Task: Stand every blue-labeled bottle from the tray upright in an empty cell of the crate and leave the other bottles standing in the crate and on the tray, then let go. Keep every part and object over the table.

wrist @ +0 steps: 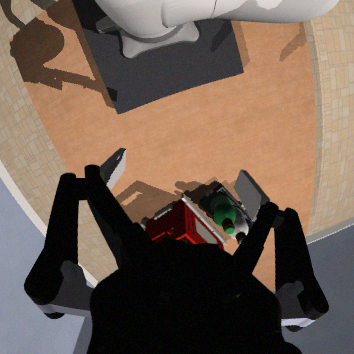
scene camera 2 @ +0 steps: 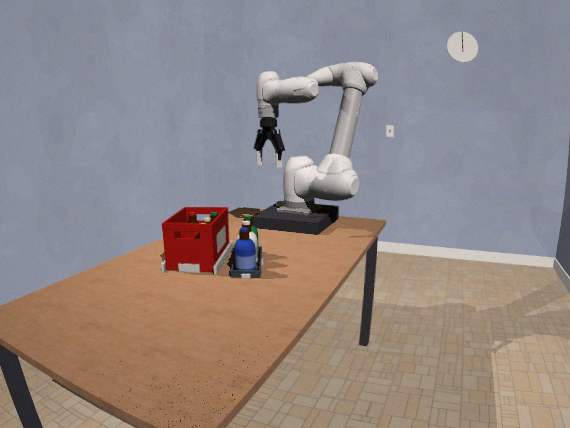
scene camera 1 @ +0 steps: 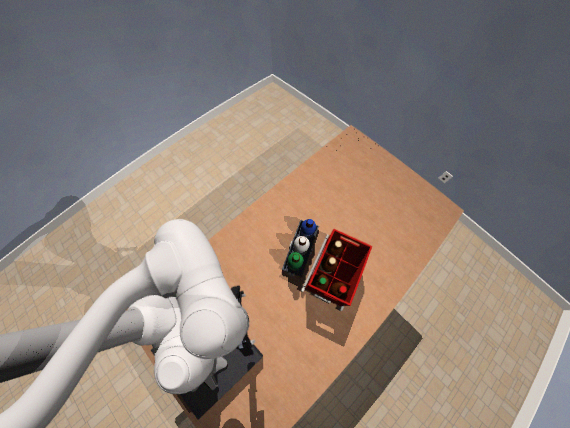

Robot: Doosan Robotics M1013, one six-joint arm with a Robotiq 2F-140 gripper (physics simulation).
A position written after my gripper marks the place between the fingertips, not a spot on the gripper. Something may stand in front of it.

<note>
In view: my gripper (scene camera 2: 268,166), a blue-labeled bottle (scene camera 2: 244,248) and a green bottle (wrist: 223,213).
My gripper shows as well in the wrist view (wrist: 182,168).
</note>
